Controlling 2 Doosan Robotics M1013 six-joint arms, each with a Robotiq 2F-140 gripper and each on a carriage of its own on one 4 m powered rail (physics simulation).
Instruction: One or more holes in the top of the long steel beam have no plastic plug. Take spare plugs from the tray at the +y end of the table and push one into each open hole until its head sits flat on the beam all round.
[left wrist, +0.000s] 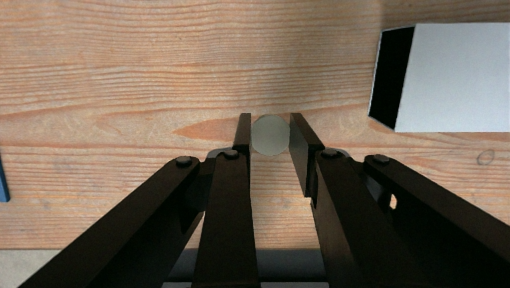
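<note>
My left gripper is shut on a round, pale grey plug, held by its sides between the two fingertips above the wooden table, with its flat round face towards the camera. The fingers hide part of what lies below. A light grey, flat-topped piece with a black end face enters from the right edge, apart from the gripper; it looks like an end of the steel beam, and no hole shows on the visible part. My right gripper does not show in this view.
The wooden table lies under the gripper, and its edge runs across the bottom of the view. A narrow blue piece shows at the left edge. A dark grey band shows beyond the table edge, between the fingers.
</note>
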